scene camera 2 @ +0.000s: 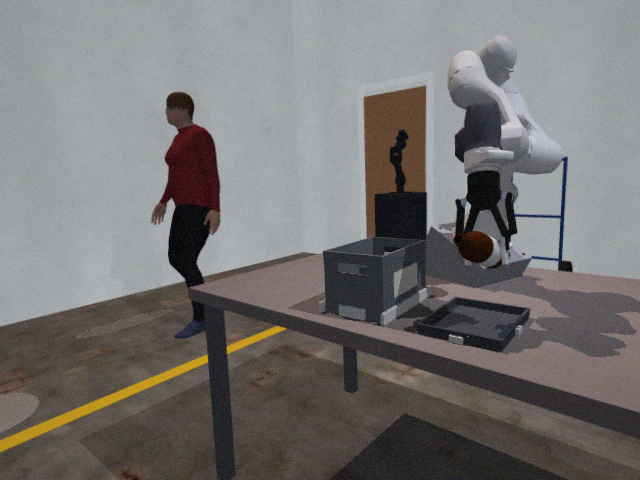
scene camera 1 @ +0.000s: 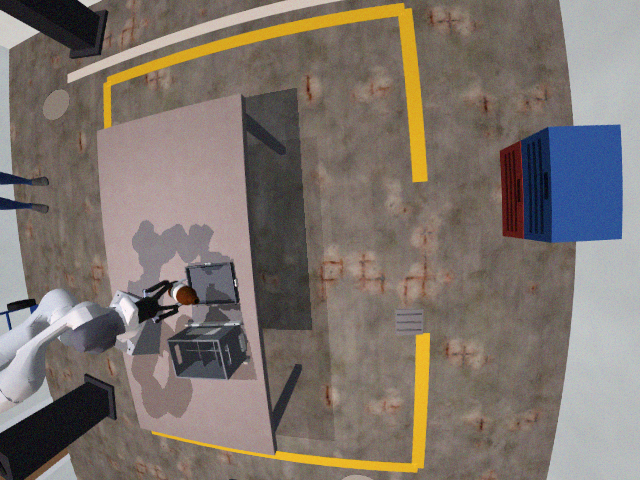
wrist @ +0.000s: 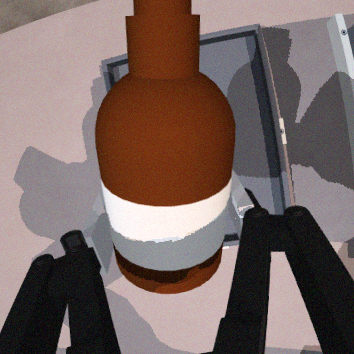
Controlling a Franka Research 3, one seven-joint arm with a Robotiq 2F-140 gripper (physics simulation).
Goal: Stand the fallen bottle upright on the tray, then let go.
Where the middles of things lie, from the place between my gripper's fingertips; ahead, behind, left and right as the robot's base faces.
Scene:
Now: the brown bottle (scene camera 2: 477,247) 40 mm above my hand and 30 mm ahead of it.

